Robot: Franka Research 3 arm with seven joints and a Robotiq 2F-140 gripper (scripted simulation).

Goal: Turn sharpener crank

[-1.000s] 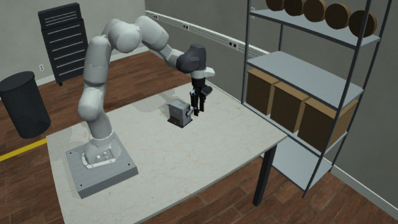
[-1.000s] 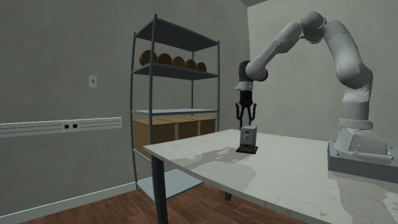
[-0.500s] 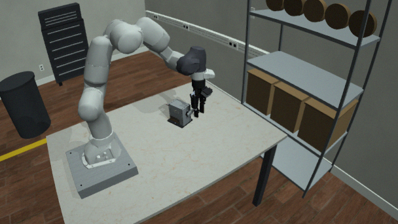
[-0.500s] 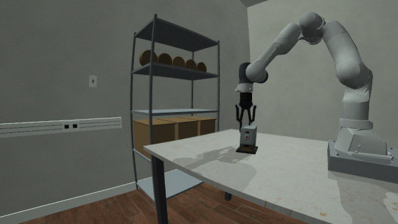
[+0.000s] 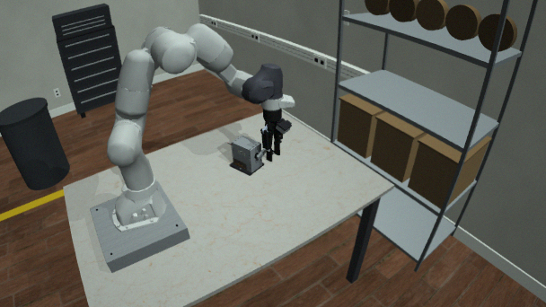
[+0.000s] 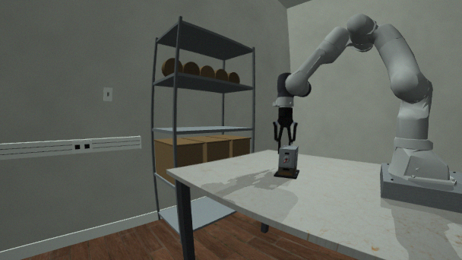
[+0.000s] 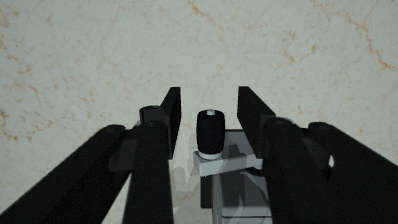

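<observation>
My hand is 2 cm past the crank, 2 cm to the right of it and 1 cm above it.
</observation>
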